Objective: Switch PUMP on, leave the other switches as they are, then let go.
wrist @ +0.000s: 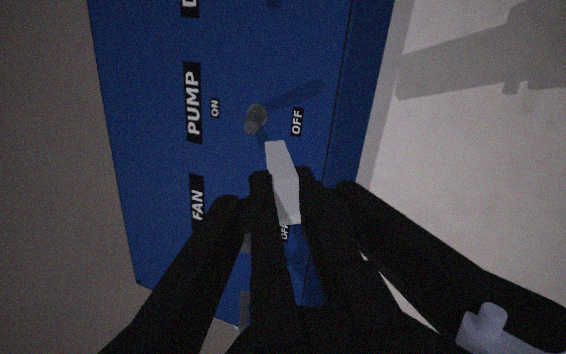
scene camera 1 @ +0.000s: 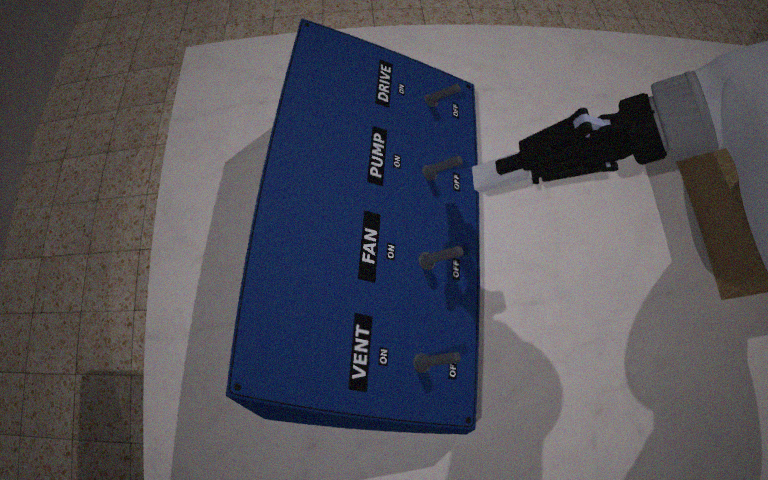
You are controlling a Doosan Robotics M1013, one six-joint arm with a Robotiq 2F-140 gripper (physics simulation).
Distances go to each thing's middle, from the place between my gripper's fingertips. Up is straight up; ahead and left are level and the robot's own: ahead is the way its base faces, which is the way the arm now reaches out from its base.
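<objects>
There's the blue switch panel (scene camera 1: 338, 305), and my hand is 13 cm short of it, 3 cm to the right of it, and 3 cm above it.
</objects>
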